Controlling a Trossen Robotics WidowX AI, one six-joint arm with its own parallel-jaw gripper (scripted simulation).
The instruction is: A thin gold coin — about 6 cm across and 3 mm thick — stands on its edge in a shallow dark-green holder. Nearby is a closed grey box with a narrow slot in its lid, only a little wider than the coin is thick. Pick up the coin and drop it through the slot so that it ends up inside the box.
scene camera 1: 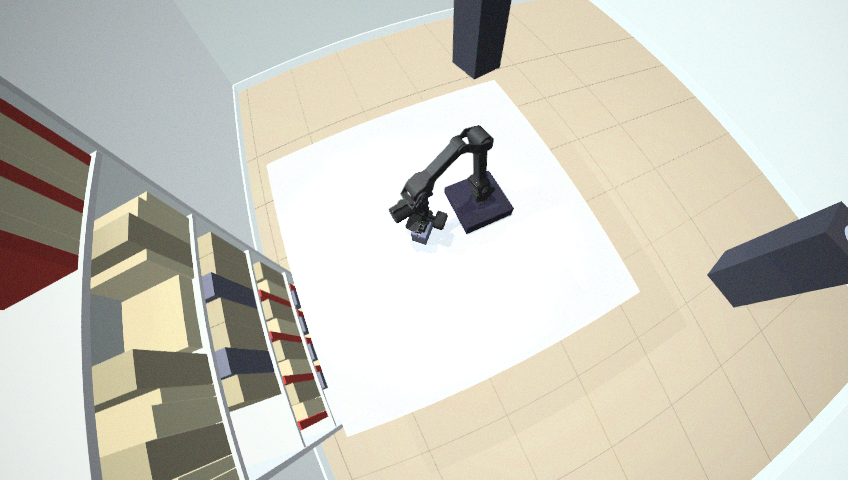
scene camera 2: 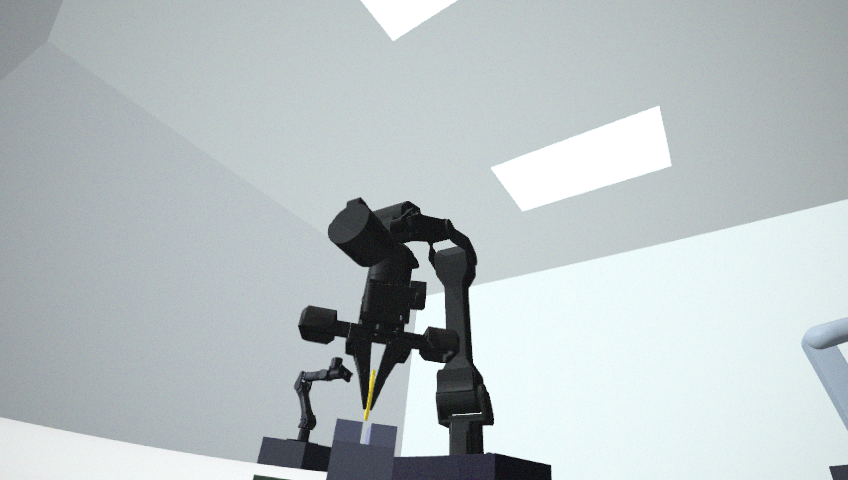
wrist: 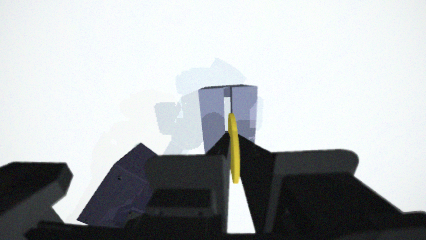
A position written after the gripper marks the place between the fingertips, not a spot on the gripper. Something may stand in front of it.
Note:
The gripper (scene camera 2: 367, 409) carries a gold coin. Also in view: a grey box (wrist: 211, 100).
The gripper shows as well in scene camera 1 (scene camera 1: 421, 223) and in the wrist view (wrist: 230, 137).

